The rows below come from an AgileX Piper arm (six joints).
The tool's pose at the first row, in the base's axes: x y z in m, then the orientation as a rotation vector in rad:
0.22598, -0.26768, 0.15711, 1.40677, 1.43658, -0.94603
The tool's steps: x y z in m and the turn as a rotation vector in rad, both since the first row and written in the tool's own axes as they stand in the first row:
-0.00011, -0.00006, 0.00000, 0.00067, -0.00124, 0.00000
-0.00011, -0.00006, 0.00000, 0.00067, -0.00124, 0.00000
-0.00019, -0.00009, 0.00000, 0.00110, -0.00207, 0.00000
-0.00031, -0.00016, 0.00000, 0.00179, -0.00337, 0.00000
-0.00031, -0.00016, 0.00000, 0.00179, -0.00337, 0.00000
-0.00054, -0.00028, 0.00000, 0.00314, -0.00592, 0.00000
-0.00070, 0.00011, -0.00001, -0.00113, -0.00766, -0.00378
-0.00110, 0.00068, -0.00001, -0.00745, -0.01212, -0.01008
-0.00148, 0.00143, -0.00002, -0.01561, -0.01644, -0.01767
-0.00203, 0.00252, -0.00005, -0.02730, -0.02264, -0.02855
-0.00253, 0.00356, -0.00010, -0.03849, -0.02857, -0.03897
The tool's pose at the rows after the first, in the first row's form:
0.22592, -0.26772, 0.15721, 1.40644, 1.43547, -0.94731
0.22592, -0.26772, 0.15721, 1.40644, 1.43547, -0.94731
0.22588, -0.26775, 0.15728, 1.40621, 1.43473, -0.94815
0.22581, -0.26779, 0.15739, 1.40586, 1.43357, -0.94948
0.22581, -0.26779, 0.15739, 1.40586, 1.43357, -0.94948
0.22568, -0.26787, 0.15760, 1.40517, 1.43130, -0.95209
0.22606, -0.26789, 0.15778, 1.39865, 1.43437, -0.95190
0.22662, -0.26798, 0.15820, 1.38734, 1.43808, -0.95313
0.22735, -0.26804, 0.15861, 1.37399, 1.44344, -0.95352
0.22841, -0.26812, 0.15920, 1.35483, 1.45102, -0.95404
0.22942, -0.26816, 0.15976, 1.33646, 1.45819, -0.95449

